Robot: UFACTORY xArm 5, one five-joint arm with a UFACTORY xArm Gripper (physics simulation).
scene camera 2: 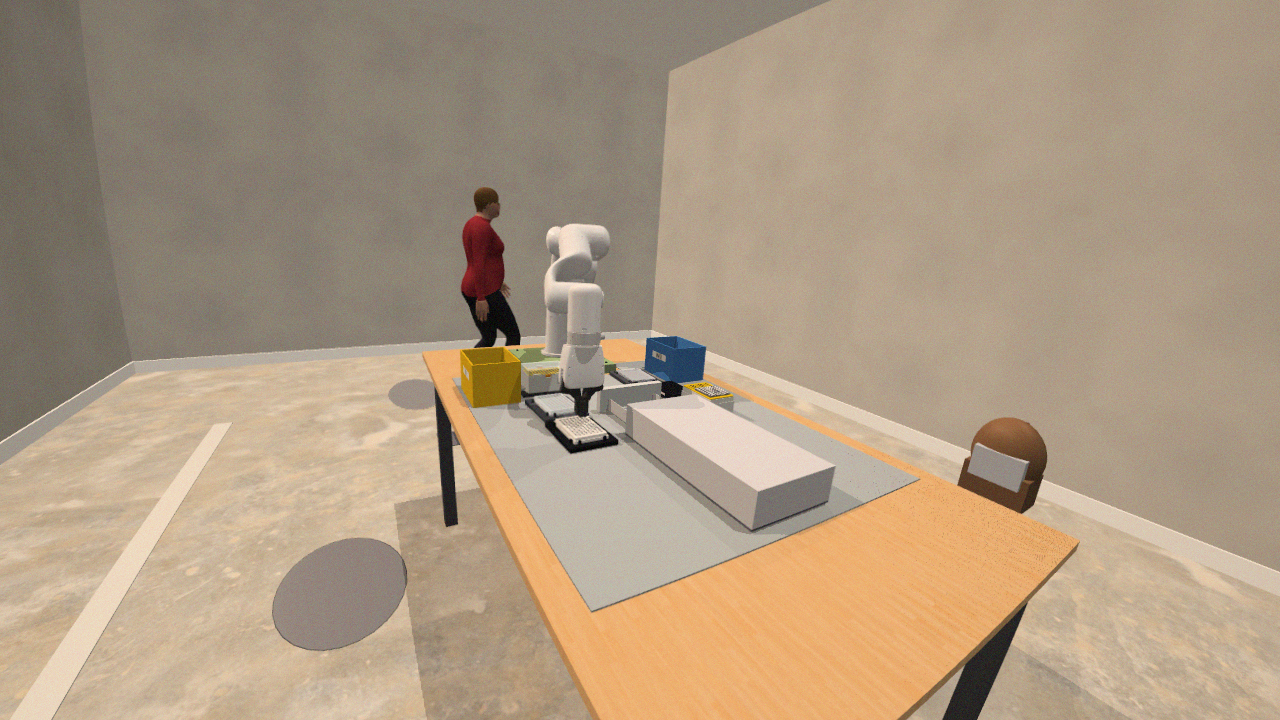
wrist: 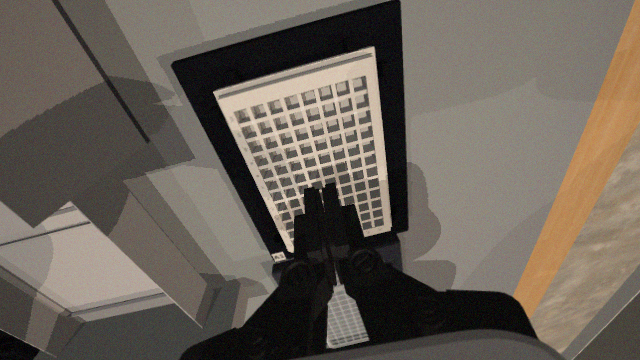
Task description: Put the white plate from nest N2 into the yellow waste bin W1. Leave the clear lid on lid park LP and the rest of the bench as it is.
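Places are measured from the arm's base along level axes (x ahead, y left, z up), in metres.
Where they show: gripper, fingertip midpoint: (scene camera 2: pixel 581 415) (wrist: pixel 324 205); arm's base at its link origin: (scene camera 2: pixel 558 353).
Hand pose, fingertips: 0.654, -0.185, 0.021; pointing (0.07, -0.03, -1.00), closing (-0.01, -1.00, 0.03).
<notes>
Each offset is from my fingertips to the top centre of the thing, as dx, dy, dz. "spot": to the spot under its first point.
A white gridded plate @(+0.001, -0.002, -0.025) (scene camera 2: pixel 581 429) (wrist: pixel 310 125) lies flat in a black nest @(+0.001, -0.001, -0.029) (scene camera 2: pixel 594 445) (wrist: pixel 300 47) on the grey mat; the nest's name cannot be read. My gripper (scene camera 2: pixel 582 414) (wrist: pixel 324 205) is shut and empty. Its fingers are above the plate, over its part nearer the robot base, and hide some wells in the wrist view. A pale, clear-looking piece @(-0.175, +0.002, -0.025) (scene camera 2: pixel 554 405) sits in the black holder just behind; whether it is the clear lid on LP cannot be told. The yellow bin @(-0.355, -0.136, +0.069) (scene camera 2: pixel 490 380) stands at the table's left side, farther back.
A long white box (scene camera 2: pixel 729 447) lies right of the nest, with a grey-walled fixture @(spot: -0.106, +0.196, -0.005) (scene camera 2: pixel 631 394) behind it. A blue bin @(-0.359, +0.510, +0.069) (scene camera 2: pixel 675 360) and a yellow-edged rack @(+0.001, +0.378, +0.026) (scene camera 2: pixel 711 390) stand back right. A person in red (scene camera 2: pixel 483 259) is behind the table.
</notes>
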